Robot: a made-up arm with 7 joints.
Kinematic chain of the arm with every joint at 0, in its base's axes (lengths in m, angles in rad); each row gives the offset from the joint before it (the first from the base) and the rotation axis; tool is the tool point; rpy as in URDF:
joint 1: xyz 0 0 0.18 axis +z
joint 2: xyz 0 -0.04 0.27 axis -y
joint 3: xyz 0 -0.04 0.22 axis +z
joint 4: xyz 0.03 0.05 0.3 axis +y
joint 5: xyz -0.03 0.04 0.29 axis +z
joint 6: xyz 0 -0.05 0.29 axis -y
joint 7: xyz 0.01 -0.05 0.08 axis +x
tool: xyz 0 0 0 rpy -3.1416 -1.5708 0
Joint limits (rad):
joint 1: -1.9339..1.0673
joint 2: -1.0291..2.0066
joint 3: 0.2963..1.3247
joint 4: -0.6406..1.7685
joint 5: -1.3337..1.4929
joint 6: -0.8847..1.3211
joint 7: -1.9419..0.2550
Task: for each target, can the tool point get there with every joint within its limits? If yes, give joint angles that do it. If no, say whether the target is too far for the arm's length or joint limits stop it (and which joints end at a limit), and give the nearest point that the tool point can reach.
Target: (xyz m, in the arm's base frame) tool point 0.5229 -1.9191 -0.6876
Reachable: no: too far | nearest point 0.0641 -0.9534 -0.1272 | short by 1.207 m
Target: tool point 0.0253 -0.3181 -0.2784
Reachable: no: joint limits stop it (at a limit: joint 1, joint 2, joint 4, joint 6) | nearest point -0.1660 -0.6342 -0.3553 | short by 0.377 m
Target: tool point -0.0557 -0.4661 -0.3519
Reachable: no: joint limits stop it (at a limit: joint 1, joint 2, joint 4, joint 6) | nearest point -0.1650 -0.6348 -0.3559 | short by 0.201 m
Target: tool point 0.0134 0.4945 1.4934
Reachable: yes | joints -1.5576 0.4898 1.2289 0.1180 -0.1729 -0.6339 -1.1017
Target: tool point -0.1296 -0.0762 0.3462
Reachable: no: joint limits stop it (at a limit: joint 1, joint 2, joint 3, joint 4, joint 6) | nearest point -0.6263 -0.0074 0.3822 | short by 0.503 m
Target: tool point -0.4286 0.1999 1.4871
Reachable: yes | joints -0.0792 0.6060 0.8183 0.6147 -0.2630 0.5613 -1.2518
